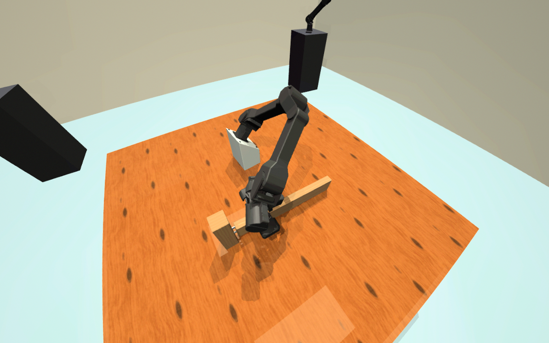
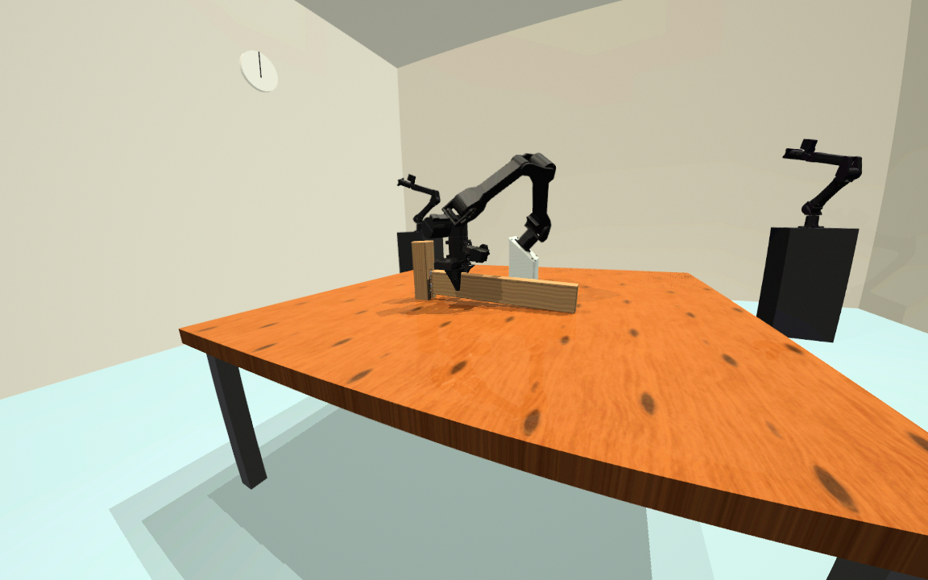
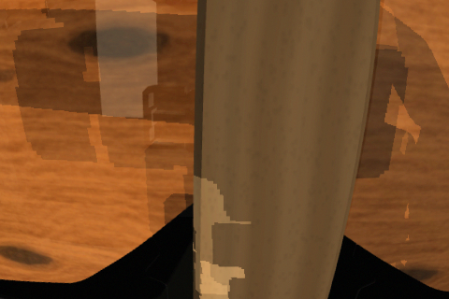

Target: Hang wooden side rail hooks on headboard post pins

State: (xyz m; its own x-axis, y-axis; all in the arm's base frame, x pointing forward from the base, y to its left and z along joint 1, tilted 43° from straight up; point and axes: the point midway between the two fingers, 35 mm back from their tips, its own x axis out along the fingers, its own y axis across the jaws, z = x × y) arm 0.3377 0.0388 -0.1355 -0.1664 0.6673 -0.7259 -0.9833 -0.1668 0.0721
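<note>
My gripper tip is now 1 cm short of the headboard post, 12 cm to the left of it and 4 cm below it.
</note>
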